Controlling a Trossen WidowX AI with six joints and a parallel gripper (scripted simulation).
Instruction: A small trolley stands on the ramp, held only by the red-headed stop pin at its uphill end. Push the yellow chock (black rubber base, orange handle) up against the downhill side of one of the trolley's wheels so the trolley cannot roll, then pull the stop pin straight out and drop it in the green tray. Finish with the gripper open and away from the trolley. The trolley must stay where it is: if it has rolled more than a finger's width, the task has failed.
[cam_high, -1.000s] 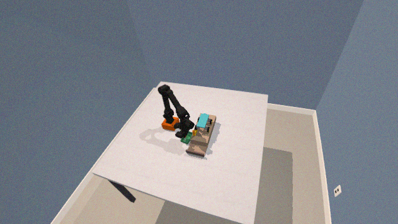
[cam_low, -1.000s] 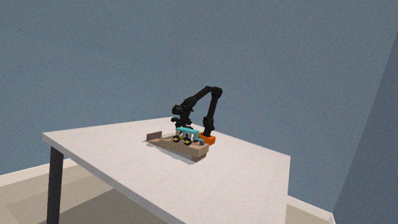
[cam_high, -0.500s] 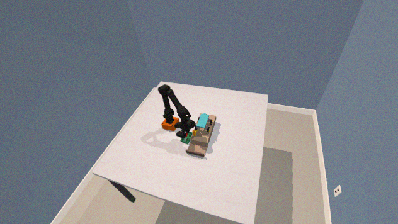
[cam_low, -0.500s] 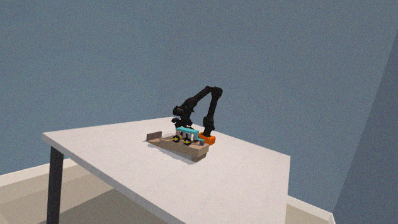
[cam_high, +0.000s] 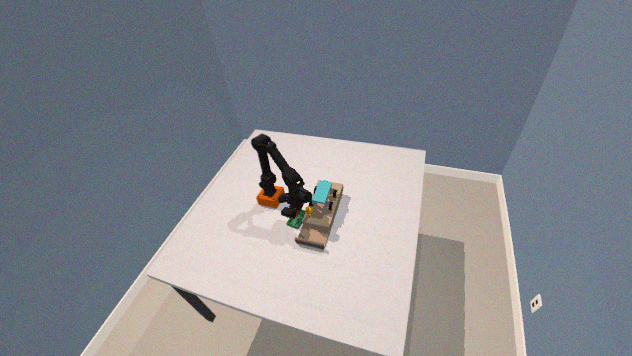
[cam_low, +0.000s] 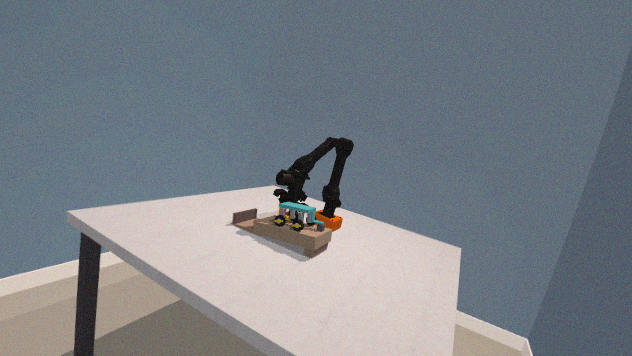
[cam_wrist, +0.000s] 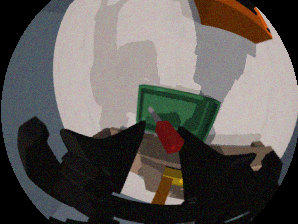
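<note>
My gripper tip is now 1 cm above the red-headed stop pin. Round my gripper tip: ramp (12 cm to the left, 11 cm ahead); yellow chock (7 cm ahead, 4 cm to the left, 3 cm above); green tray (6 cm below, 1 cm to the left).
</note>
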